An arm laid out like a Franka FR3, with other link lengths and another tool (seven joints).
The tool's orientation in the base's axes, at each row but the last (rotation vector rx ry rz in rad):
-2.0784, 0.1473, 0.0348
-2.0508, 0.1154, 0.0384
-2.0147, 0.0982, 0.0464
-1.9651, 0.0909, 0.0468
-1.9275, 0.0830, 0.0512
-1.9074, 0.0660, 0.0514
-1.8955, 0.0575, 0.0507
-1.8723, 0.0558, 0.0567
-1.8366, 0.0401, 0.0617
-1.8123, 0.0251, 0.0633
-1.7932, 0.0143, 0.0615
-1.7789, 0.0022, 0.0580
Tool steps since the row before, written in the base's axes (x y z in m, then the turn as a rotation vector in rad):
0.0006, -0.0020, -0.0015, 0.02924, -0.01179, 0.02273
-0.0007, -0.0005, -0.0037, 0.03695, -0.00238, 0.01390
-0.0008, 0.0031, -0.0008, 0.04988, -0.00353, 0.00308
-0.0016, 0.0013, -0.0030, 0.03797, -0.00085, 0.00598
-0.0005, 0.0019, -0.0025, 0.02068, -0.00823, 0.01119
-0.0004, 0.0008, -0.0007, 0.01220, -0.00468, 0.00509
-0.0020, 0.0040, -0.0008, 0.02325, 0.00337, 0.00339
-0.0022, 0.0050, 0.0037, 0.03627, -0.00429, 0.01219
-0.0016, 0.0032, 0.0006, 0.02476, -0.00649, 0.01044
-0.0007, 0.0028, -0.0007, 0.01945, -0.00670, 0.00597
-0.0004, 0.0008, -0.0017, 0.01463, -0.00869, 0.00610
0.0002, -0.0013, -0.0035, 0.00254, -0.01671, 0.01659
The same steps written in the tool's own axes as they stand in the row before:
0.0009, 0.0022, -0.0010, 0.02811, -0.01751, -0.02034
-0.0004, 0.0036, 0.0013, 0.03585, -0.01481, -0.00774
-0.0009, -0.0005, 0.0031, 0.04961, -0.00576, -0.00396
-0.0014, 0.0024, 0.0023, 0.03741, -0.00843, -0.00272
-0.0004, 0.0017, 0.0027, 0.02003, -0.00929, -0.01154
-0.0004, 0.0004, 0.0010, 0.01192, -0.00412, -0.00614
-0.0020, -0.0004, 0.0041, 0.02293, -0.00580, 0.00196
-0.0025, -0.0049, 0.0037, 0.03540, -0.01278, -0.00811
-0.0016, -0.0013, 0.0030, 0.02402, -0.00983, -0.00953
-0.0006, 0.0000, 0.0029, 0.01897, -0.00517, -0.00851
-0.0003, 0.0015, 0.0012, 0.01410, -0.00465, -0.01031
0.0003, 0.0037, -0.0006, 0.00136, -0.01284, -0.01986

